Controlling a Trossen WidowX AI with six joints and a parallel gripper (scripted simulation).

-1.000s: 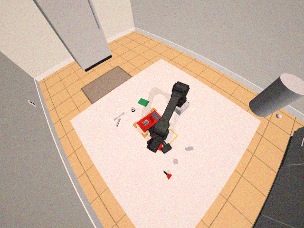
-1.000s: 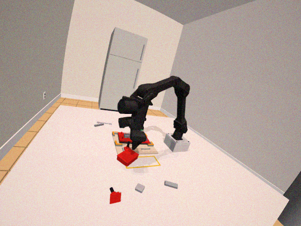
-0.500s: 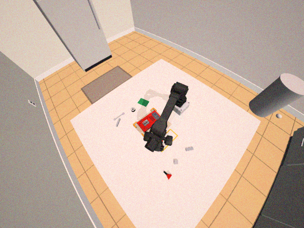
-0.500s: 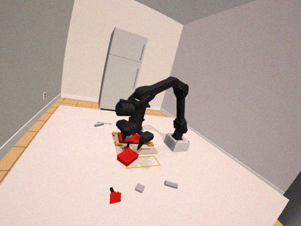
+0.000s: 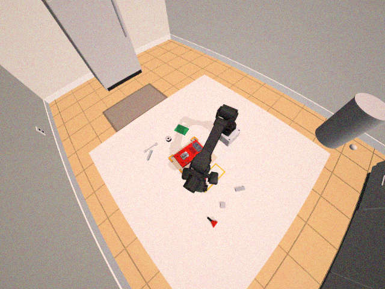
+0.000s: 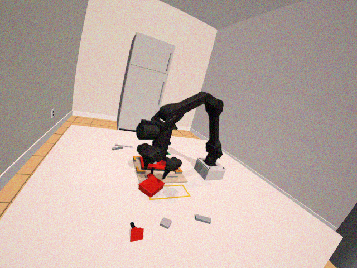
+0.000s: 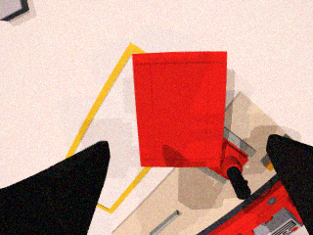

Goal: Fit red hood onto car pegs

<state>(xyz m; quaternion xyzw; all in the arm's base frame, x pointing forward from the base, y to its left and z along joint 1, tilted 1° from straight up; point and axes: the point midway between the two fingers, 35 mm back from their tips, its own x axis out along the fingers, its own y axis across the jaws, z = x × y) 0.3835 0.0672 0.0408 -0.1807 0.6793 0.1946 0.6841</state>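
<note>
The red hood lies 60 mm below my gripper tip. The rest, counted from my gripper tip: wrench 440 mm to the right, 80 mm below, 30 mm ahead; then green card 370 mm to the right, 230 mm behind, 80 mm below; then black ring 380 mm to the right, 100 mm behind, 70 mm below.
</note>
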